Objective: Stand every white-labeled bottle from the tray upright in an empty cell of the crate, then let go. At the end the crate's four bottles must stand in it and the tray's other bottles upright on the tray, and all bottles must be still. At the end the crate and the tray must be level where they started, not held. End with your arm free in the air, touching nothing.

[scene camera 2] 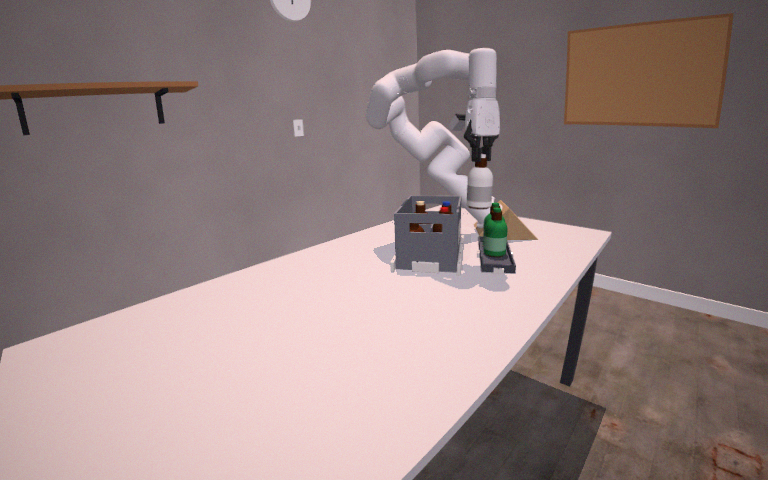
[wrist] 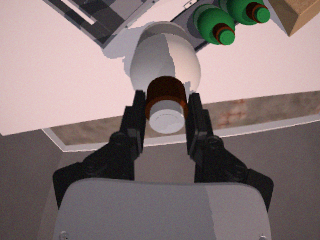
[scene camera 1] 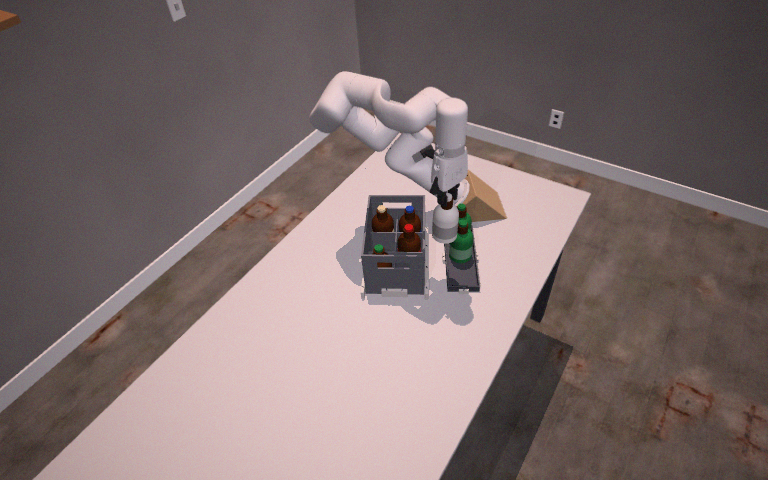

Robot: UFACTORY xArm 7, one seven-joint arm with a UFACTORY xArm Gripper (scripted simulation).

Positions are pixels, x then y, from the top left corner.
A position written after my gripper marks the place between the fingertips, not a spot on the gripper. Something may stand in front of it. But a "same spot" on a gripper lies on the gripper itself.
Labels:
My gripper shows in scene camera 2 (481, 161), in the wrist view and in scene camera 1. A white-labeled bottle shows in scene camera 2, in the wrist view (165, 65) and in scene camera 1. The same spot on my gripper: (wrist: 125, 145) is (scene camera 1: 439, 189). The same spot on the white-labeled bottle: (scene camera 1: 445, 220) is (scene camera 2: 479, 176).

